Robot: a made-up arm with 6 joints. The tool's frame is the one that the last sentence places. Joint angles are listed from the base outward.
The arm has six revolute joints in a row. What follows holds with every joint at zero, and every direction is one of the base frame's. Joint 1 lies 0.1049 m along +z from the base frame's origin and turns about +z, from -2.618 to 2.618 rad. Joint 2 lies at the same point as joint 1 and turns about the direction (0.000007, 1, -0.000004), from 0 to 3.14 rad. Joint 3 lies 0.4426 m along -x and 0.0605 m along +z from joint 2 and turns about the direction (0.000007, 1, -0.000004), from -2.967 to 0 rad. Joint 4 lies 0.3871 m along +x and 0.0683 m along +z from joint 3 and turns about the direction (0.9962, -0.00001, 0.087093), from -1.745 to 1.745 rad. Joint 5 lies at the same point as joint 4 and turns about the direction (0.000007, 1, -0.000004), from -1.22 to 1.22 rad. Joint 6 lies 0.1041 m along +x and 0.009 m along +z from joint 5 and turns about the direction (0.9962, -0.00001, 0.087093), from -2.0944 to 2.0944 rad. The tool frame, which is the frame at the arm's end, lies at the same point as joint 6; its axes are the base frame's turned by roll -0.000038, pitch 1.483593 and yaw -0.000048 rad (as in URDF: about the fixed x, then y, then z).
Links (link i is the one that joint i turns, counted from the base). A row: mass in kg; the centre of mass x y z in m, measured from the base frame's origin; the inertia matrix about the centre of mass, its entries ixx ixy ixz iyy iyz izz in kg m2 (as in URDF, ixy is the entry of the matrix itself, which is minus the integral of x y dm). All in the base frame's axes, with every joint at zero. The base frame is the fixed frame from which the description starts. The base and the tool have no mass.
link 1: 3.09; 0.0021 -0.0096 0.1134; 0.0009 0 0 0.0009 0 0.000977
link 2: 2.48; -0.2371 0.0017 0.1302; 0.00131 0 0.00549 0.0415 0 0.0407
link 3: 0.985; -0.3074 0.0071 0.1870; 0.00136 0 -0.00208 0.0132 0 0.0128
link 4: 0.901; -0.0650 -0.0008 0.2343; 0.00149 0 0.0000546 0.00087 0 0.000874
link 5: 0.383; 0.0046 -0.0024 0.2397; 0.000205 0 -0.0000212 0.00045 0 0.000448
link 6: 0.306; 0.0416 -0.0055 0.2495; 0.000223 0 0.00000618 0.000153 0 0.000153
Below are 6 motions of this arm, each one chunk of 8 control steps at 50 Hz.
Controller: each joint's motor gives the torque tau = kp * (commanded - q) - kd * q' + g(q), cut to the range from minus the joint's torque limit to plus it. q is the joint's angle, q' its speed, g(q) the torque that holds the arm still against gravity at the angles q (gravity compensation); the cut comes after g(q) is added. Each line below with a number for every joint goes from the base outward.
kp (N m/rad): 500 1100 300 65 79 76
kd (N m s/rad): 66 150 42 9.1 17 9.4
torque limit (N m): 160 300 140 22 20 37
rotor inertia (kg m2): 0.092 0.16 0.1 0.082 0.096 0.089
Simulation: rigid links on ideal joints. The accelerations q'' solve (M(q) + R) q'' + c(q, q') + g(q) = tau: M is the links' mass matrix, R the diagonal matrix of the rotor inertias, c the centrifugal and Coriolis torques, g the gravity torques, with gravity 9.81 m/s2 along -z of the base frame. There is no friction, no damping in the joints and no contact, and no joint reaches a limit. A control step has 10 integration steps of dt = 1/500 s. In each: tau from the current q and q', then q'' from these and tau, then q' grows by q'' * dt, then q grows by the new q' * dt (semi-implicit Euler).
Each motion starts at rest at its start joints. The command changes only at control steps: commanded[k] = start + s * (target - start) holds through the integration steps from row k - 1 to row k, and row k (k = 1, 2, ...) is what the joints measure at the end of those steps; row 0 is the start. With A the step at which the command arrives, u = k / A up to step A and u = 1 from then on. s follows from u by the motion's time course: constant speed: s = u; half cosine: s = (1 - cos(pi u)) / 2; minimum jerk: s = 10 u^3 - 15 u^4 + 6 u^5; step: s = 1 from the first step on.
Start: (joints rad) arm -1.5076 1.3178 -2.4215 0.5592 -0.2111 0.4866
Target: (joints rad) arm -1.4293 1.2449 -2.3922 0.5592 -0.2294 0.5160
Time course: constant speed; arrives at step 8
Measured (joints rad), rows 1 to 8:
1: -1.5062 1.3169 -2.4205 0.5592 -0.2112 0.4870
2: -1.5036 1.3149 -2.4191 0.5592 -0.2115 0.4879
3: -1.5000 1.3120 -2.4173 0.5593 -0.2119 0.4892
4: -1.4955 1.3081 -2.4154 0.5593 -0.2126 0.4909
5: -1.4903 1.3035 -2.4133 0.5593 -0.2134 0.4930
6: -1.4844 1.2982 -2.4111 0.5593 -0.2143 0.4952
7: -1.4780 1.2924 -2.4087 0.5593 -0.2154 0.4978
8: -1.4711 1.2860 -2.4062 0.5593 -0.2165 0.5004

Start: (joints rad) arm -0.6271 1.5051 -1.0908 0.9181 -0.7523 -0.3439
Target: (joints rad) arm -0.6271 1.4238 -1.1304 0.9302 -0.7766 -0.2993
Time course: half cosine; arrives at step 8
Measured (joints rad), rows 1 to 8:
1: -0.6271 1.5048 -1.0908 0.9182 -0.7523 -0.3437
2: -0.6271 1.5035 -1.0912 0.9184 -0.7525 -0.3430
3: -0.6271 1.5007 -1.0921 0.9189 -0.7530 -0.3414
4: -0.6271 1.4961 -1.0938 0.9197 -0.7538 -0.3387
5: -0.6271 1.4901 -1.0964 0.9207 -0.7549 -0.3351
6: -0.6271 1.4829 -1.0997 0.9218 -0.7564 -0.3309
7: -0.6271 1.4753 -1.1035 0.9229 -0.7581 -0.3264
8: -0.6271 1.4680 -1.1073 0.9239 -0.7598 -0.3222

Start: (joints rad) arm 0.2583 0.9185 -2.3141 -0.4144 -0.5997 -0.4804
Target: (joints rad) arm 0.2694 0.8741 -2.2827 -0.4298 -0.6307 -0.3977
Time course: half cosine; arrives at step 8
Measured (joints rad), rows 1 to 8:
1: 0.2584 0.9183 -2.3139 -0.4145 -0.5998 -0.4801
2: 0.2586 0.9176 -2.3131 -0.4147 -0.6001 -0.4787
3: 0.2590 0.9161 -2.3115 -0.4152 -0.6008 -0.4757
4: 0.2596 0.9137 -2.3094 -0.4161 -0.6019 -0.4708
5: 0.2605 0.9104 -2.3067 -0.4172 -0.6035 -0.4642
6: 0.2615 0.9066 -2.3038 -0.4186 -0.6054 -0.4564
7: 0.2626 0.9024 -2.3010 -0.4200 -0.6075 -0.4481
8: 0.2635 0.8985 -2.2986 -0.4214 -0.6096 -0.4402

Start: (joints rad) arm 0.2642 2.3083 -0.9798 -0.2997 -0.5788 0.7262
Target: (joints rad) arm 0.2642 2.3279 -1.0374 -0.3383 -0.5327 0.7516
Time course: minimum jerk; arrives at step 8
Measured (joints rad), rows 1 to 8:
1: 0.2642 2.3083 -0.9799 -0.2998 -0.5787 0.7262
2: 0.2642 2.3086 -0.9805 -0.3002 -0.5784 0.7265
3: 0.2642 2.3093 -0.9823 -0.3013 -0.5774 0.7273
4: 0.2642 2.3105 -0.9854 -0.3033 -0.5755 0.7288
5: 0.2642 2.3121 -0.9899 -0.3063 -0.5729 0.7310
6: 0.2642 2.3140 -0.9953 -0.3099 -0.5698 0.7336
7: 0.2642 2.3159 -1.0008 -0.3136 -0.5666 0.7363
8: 0.2642 2.3176 -1.0059 -0.3171 -0.5635 0.7387

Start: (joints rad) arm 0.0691 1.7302 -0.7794 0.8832 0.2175 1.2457
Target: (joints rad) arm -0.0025 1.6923 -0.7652 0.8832 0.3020 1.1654
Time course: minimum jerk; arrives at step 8
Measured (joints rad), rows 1 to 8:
1: 0.0690 1.7301 -0.7794 0.8832 0.2176 1.2456
2: 0.0681 1.7297 -0.7792 0.8832 0.2183 1.2447
3: 0.0658 1.7284 -0.7787 0.8832 0.2202 1.2421
4: 0.0616 1.7262 -0.7778 0.8833 0.2235 1.2374
5: 0.0556 1.7231 -0.7767 0.8833 0.2283 1.2305
6: 0.0486 1.7194 -0.7753 0.8833 0.2339 1.2223
7: 0.0415 1.7158 -0.7740 0.8833 0.2399 1.2139
8: 0.0351 1.7125 -0.7729 0.8832 0.2454 1.2063

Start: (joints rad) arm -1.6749 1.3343 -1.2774 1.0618 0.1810 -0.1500
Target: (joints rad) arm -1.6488 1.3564 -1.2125 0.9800 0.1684 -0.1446
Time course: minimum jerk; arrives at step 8
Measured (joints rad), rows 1 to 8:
1: -1.6748 1.3343 -1.2773 1.0617 0.1810 -0.1500
2: -1.6745 1.3345 -1.2767 1.0609 0.1808 -0.1499
3: -1.6736 1.3351 -1.2751 1.0585 0.1805 -0.1498
4: -1.6720 1.3362 -1.2718 1.0542 0.1799 -0.1495
5: -1.6698 1.3378 -1.2670 1.0479 0.1791 -0.1490
6: -1.6673 1.3399 -1.2610 1.0402 0.1782 -0.1485
7: -1.6647 1.3421 -1.2547 1.0323 0.1774 -0.1479
8: -1.6624 1.3442 -1.2488 1.0250 0.1766 -0.1474

